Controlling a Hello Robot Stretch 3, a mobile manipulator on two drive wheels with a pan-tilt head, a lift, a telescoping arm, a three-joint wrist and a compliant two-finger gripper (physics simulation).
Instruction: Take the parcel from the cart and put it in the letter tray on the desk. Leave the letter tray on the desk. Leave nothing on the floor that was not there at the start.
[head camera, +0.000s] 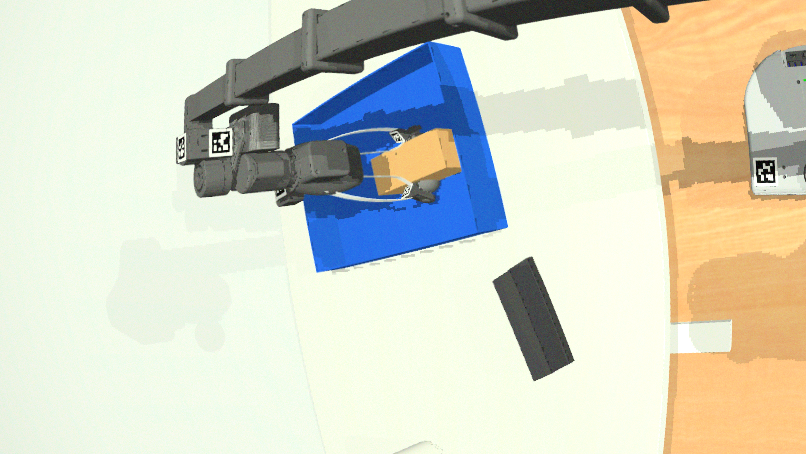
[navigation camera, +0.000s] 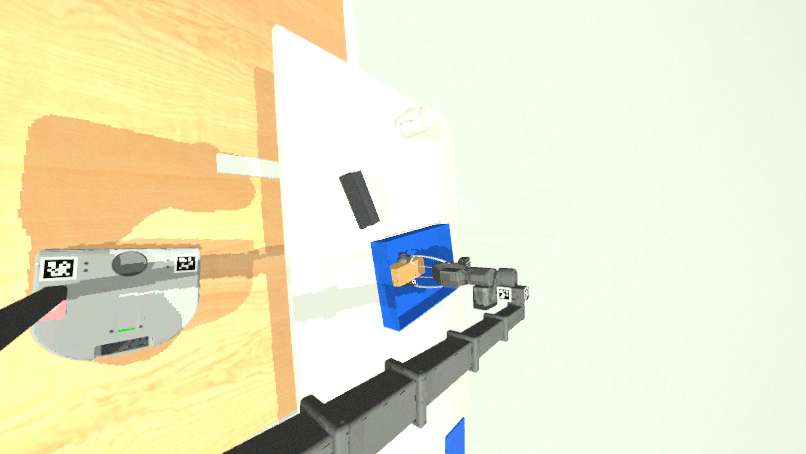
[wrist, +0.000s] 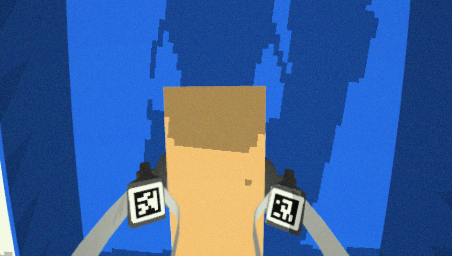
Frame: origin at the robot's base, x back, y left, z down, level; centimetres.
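Where they show: gripper, fingertip midpoint: (wrist: 217, 172); robot's base, origin of the base link: (navigation camera: 130, 262).
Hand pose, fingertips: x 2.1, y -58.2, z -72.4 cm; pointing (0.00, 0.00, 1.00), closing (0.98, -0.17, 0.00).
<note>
Each offset is from my fingertips to the top centre of the thing. "pt": to the spot under its first point. Level surfaces: height alone.
My gripper (head camera: 420, 163) (navigation camera: 408, 270) (wrist: 217, 172) is shut on the parcel {dx +0.0, dy +0.2, dz -5.1 cm} (head camera: 434, 152) (navigation camera: 402, 274) (wrist: 215, 117), an orange-tan box, with one fingertip on each long side. Gripper and parcel are inside the outline of the blue letter tray {dx +0.2, dy -7.0, dz -5.9 cm} (head camera: 394, 231) (navigation camera: 385, 296) (wrist: 110, 100). The tray stands on the white desk {dz +0.4 cm} (head camera: 451, 338) (navigation camera: 321, 225). The views do not show clearly whether the parcel touches the tray's bottom. The parcel's near end is cut off in the wrist view. The cart cannot be made out.
A dark block {dx -19.5, dy +17.9, dz -5.0 cm} (head camera: 533, 318) (navigation camera: 359, 200) lies on the desk beside the tray. A white rounded object {pt dx -46.7, dy +0.4, dz -5.9 cm} (navigation camera: 412, 121) stands near the desk's far corner. My extended arm (head camera: 383, 33) (navigation camera: 434, 383) crosses over the desk. A blue piece {pt dx +70.3, dy -32.7, dz -0.4 cm} (navigation camera: 455, 437) shows at the bottom edge. My base (navigation camera: 118, 304) is on the wooden floor.
</note>
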